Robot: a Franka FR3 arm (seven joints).
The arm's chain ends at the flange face. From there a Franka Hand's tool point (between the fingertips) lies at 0.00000 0.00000 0.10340 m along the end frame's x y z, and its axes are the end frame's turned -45 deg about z.
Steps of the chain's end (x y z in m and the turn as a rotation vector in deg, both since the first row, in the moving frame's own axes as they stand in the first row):
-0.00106 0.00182 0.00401 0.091 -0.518 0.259
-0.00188 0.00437 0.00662 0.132 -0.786 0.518
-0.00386 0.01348 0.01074 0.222 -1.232 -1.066
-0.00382 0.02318 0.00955 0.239 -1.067 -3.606
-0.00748 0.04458 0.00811 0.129 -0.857 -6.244
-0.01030 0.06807 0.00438 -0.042 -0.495 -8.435
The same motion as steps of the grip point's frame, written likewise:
-0.00258 -0.00024 0.00401 0.431 -0.302 0.259
-0.00525 0.00059 0.00661 0.649 -0.462 0.518
-0.01357 0.00496 0.01072 1.028 -0.714 -1.066
-0.02020 0.01206 0.00953 0.923 -0.585 -3.606
-0.03781 0.02503 0.00810 0.697 -0.515 -6.244
-0.05614 0.04032 0.00438 0.320 -0.380 -8.435

